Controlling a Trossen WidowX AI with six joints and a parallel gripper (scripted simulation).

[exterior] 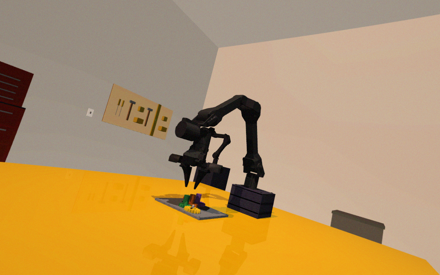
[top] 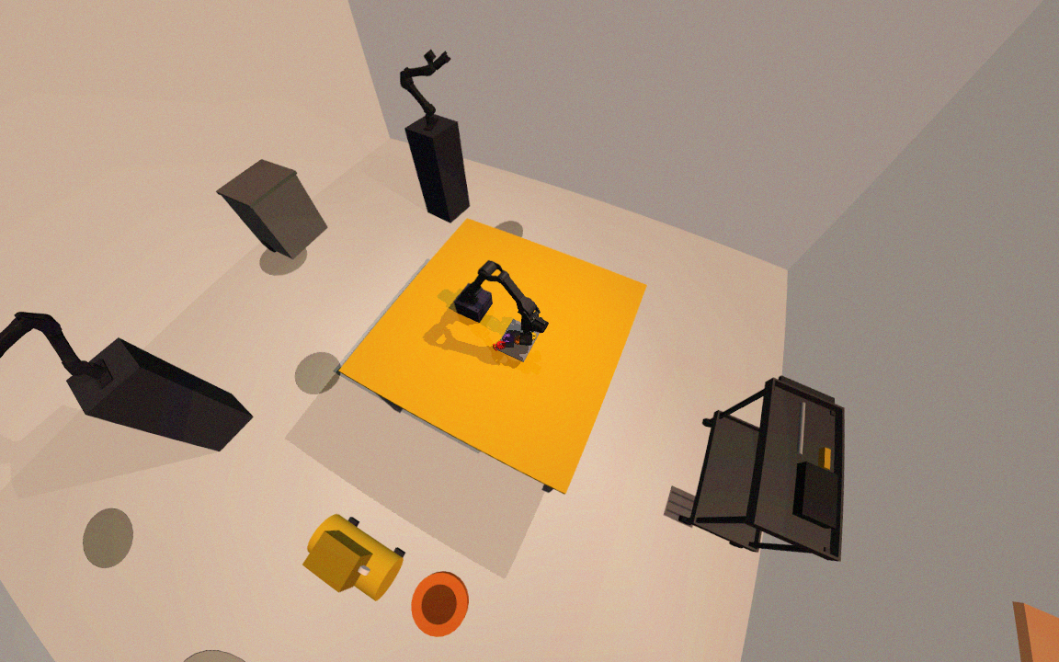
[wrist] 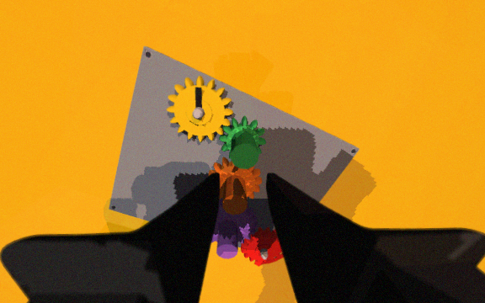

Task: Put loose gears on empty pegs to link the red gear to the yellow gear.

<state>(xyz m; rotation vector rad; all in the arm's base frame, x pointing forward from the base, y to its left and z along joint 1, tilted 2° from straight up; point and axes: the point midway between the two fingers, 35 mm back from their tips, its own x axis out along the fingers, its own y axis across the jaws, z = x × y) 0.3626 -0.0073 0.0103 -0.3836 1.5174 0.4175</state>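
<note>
Now: gripper tip 50 mm above the green gear. Round my gripper tip: orange gear (40 mm behind, 20 mm to the right, 50 mm below); then red gear (100 mm behind, 90 mm to the right, 60 mm below); then purple gear (90 mm behind, 40 mm to the right, 50 mm below).
</note>
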